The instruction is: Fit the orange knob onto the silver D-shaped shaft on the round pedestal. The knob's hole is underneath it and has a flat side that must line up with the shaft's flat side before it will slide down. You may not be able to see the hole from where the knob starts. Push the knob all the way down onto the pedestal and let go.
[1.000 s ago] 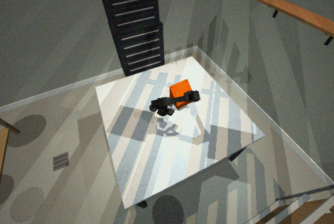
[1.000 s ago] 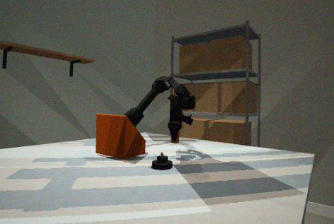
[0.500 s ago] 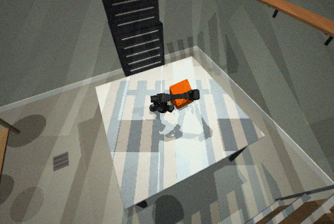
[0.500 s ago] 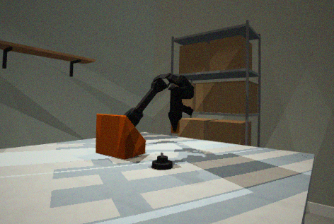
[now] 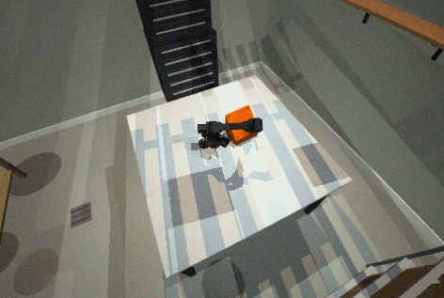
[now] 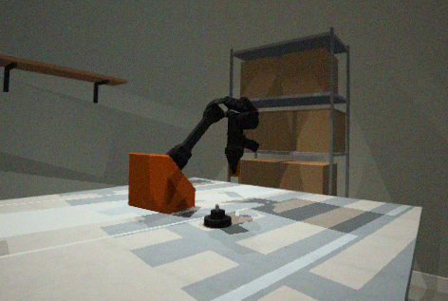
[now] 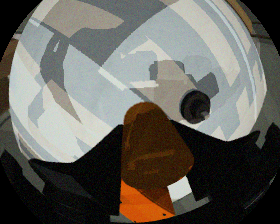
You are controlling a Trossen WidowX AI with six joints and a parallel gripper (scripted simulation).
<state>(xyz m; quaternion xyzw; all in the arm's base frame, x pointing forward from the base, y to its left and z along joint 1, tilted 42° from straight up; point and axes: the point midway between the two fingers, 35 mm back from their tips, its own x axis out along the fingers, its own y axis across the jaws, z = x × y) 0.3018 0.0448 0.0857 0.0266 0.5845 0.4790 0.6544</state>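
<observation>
My gripper tip is now 50 mm short of the round pedestal, 140 mm to the left of it and 110 mm above it. Also, from my gripper tip: orange knob (30 mm above).
</observation>
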